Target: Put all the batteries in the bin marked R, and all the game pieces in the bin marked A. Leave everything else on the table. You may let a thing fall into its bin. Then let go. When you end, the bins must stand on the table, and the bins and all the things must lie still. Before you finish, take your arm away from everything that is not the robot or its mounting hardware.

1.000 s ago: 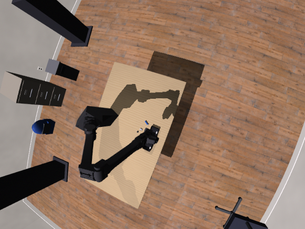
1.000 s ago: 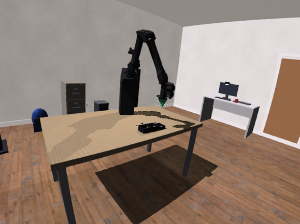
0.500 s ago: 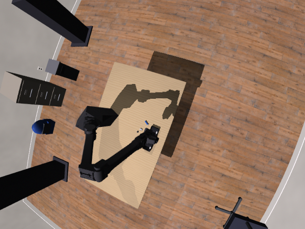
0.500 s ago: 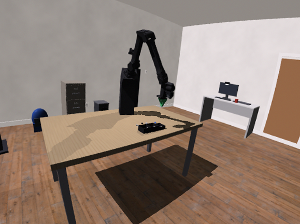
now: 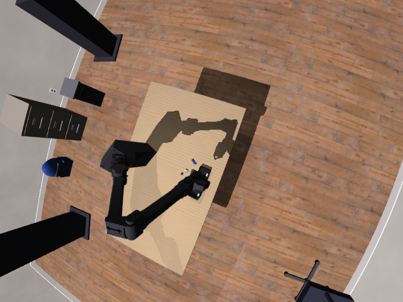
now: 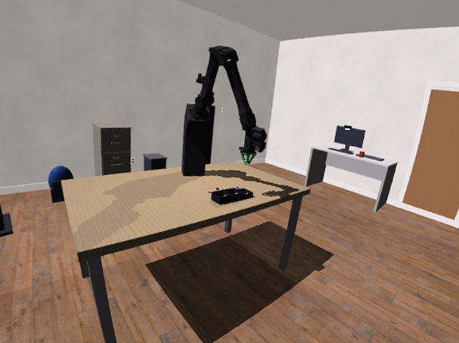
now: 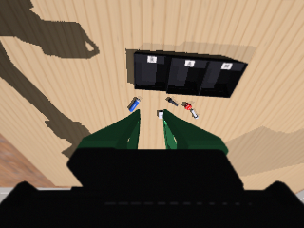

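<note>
My gripper is now 12 cm past the red die, 10 cm to the left of it and 21 cm above it. From my hand the other things lie so: black bolt 10 cm behind, 5 cm to the right, 21 cm below; then blue battery 10 cm behind, 7 cm to the left, 21 cm below; then black divided bin 2 cm behind, 8 cm to the right, 19 cm below.
</note>
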